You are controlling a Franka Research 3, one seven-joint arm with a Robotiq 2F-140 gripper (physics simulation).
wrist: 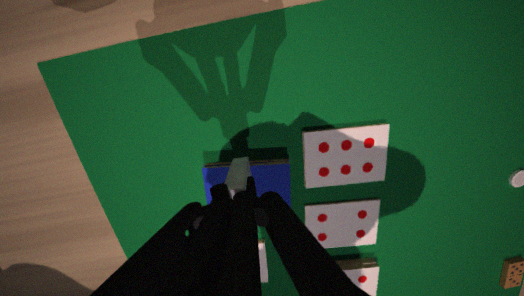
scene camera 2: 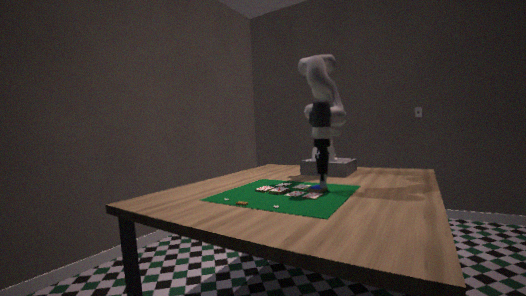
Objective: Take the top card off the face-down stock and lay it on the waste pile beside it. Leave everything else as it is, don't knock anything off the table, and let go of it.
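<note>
The blue face-down stock (scene camera 2: 316,188) (wrist: 274,182) lies flat on the green mat, with a thin brown edge showing along one long side in the wrist view. My gripper (scene camera 2: 323,187) (wrist: 243,169) is shut, its pale fingertips together on top of the blue card back, apparently touching it. No card shows pinched between them. The dark fingers hide the near part of the stock. A white card (scene camera 2: 302,186) (wrist: 263,262), which may be the waste pile, lies beside the stock and is mostly hidden behind the fingers in the wrist view.
Face-up cards with six red dots (scene camera 2: 312,195) (wrist: 346,157) and four red dots (scene camera 2: 296,193) (wrist: 342,225) lie near the stock, with more cards beyond. A domino (scene camera 2: 242,203) (wrist: 512,273) and small white discs (scene camera 2: 276,206) (wrist: 518,178) lie on the green mat (scene camera 2: 327,207) (wrist: 100,110).
</note>
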